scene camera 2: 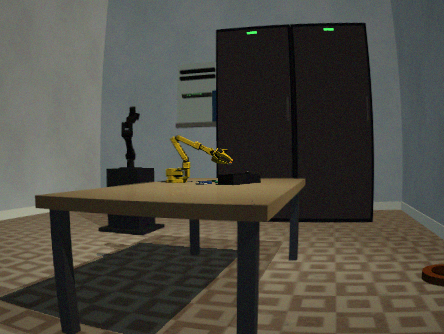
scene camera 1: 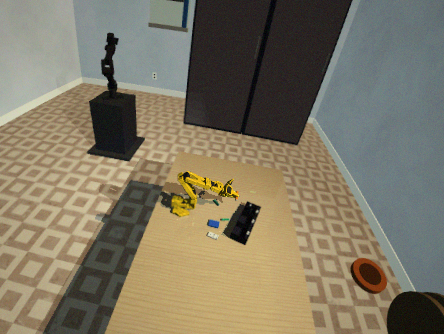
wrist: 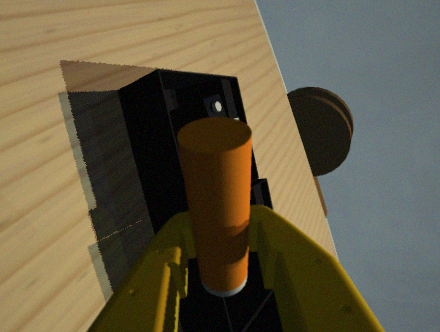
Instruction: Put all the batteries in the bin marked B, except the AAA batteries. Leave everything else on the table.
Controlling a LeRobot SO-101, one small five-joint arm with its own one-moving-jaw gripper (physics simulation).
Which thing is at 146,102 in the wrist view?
A black bin row.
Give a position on an orange battery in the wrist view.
215,152
